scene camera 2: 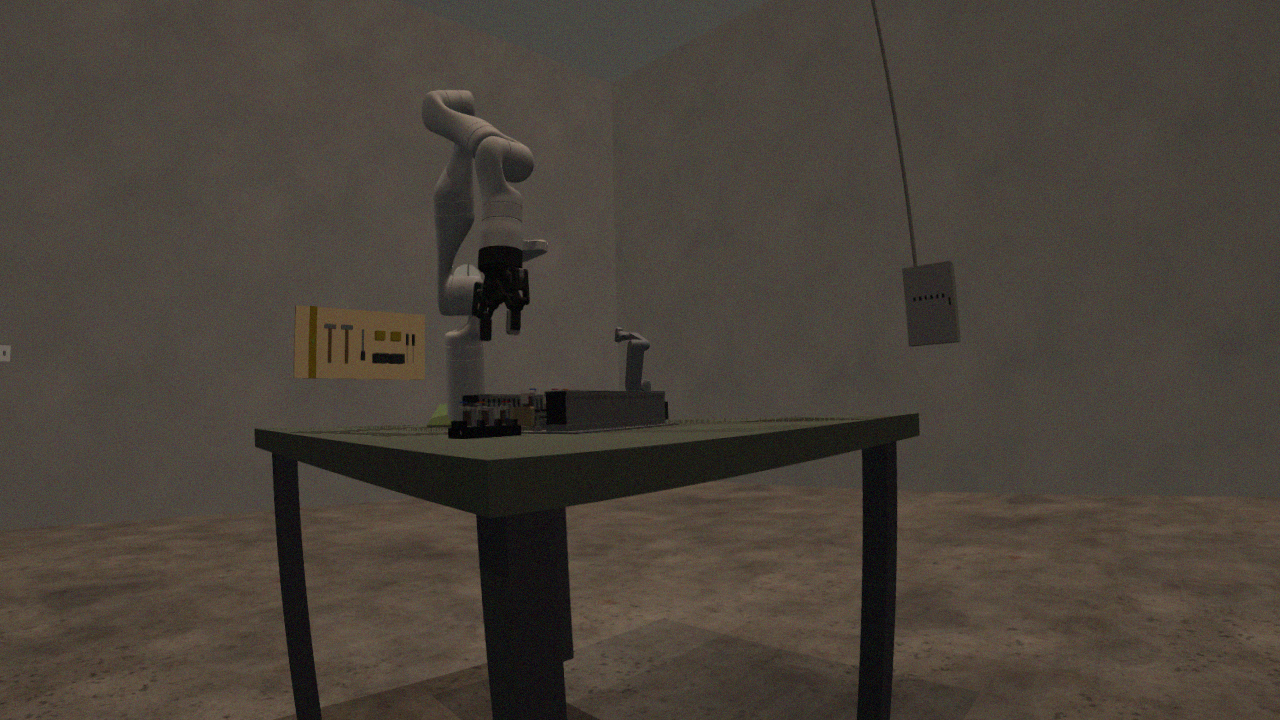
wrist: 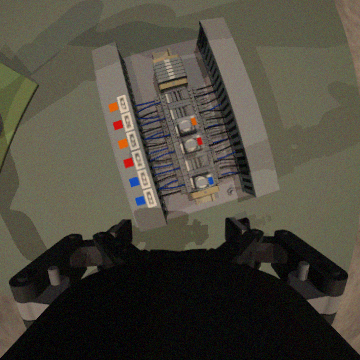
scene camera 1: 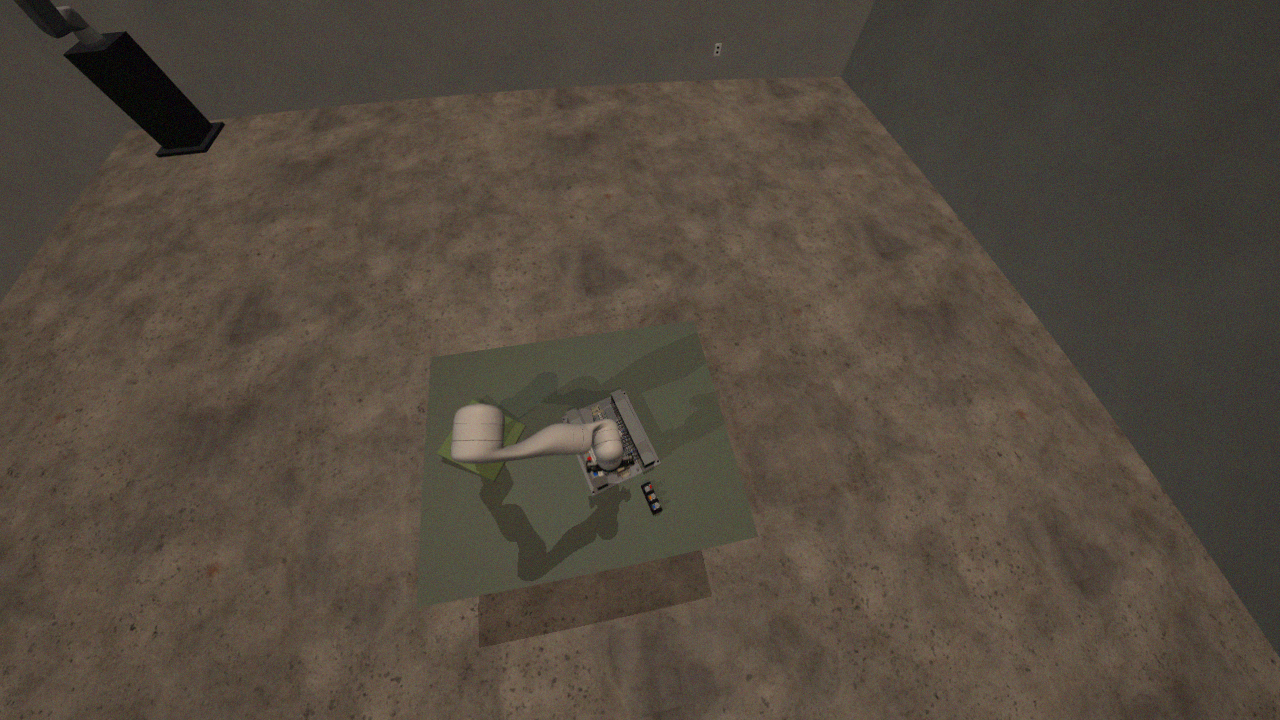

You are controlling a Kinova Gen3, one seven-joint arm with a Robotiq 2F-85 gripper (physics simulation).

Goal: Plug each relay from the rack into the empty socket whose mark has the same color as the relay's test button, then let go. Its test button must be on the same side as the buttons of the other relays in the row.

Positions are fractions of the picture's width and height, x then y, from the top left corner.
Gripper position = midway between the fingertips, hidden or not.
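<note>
Grey panel (wrist: 0.39, 0.19), my gripper (wrist: 0.50, 0.64).
</note>
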